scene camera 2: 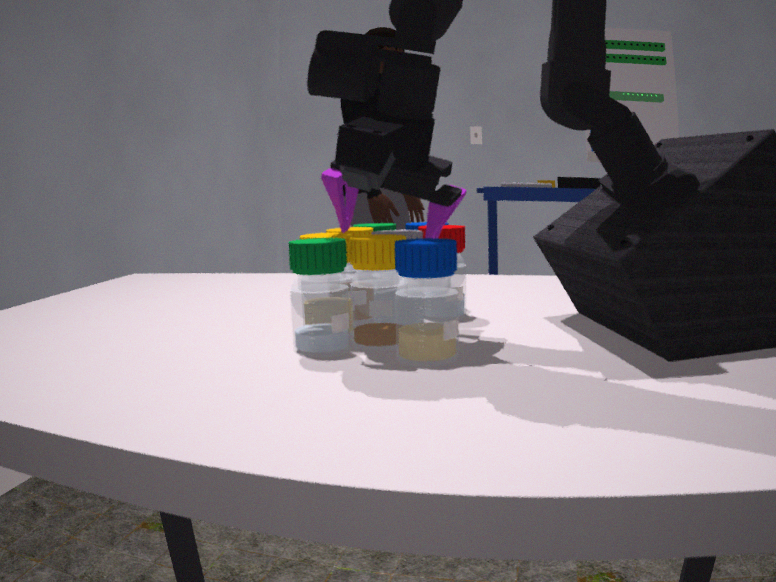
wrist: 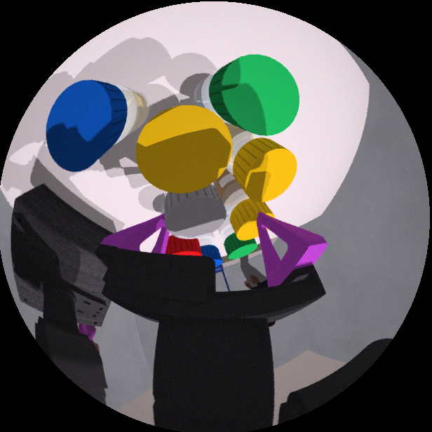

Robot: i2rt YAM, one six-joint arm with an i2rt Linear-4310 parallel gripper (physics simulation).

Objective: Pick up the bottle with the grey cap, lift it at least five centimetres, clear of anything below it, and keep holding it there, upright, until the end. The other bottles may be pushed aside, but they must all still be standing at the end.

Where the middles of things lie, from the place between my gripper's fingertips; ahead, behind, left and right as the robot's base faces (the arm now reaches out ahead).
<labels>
I see my gripper 50 mm past the red-capped bottle [scene camera 2: 455,232], 60 mm to the left of it and 40 mm above it. Also, from my hand: grey-capped bottle [wrist: 194,214] (20 mm behind, 20 mm to the left, 40 mm below).
</labels>
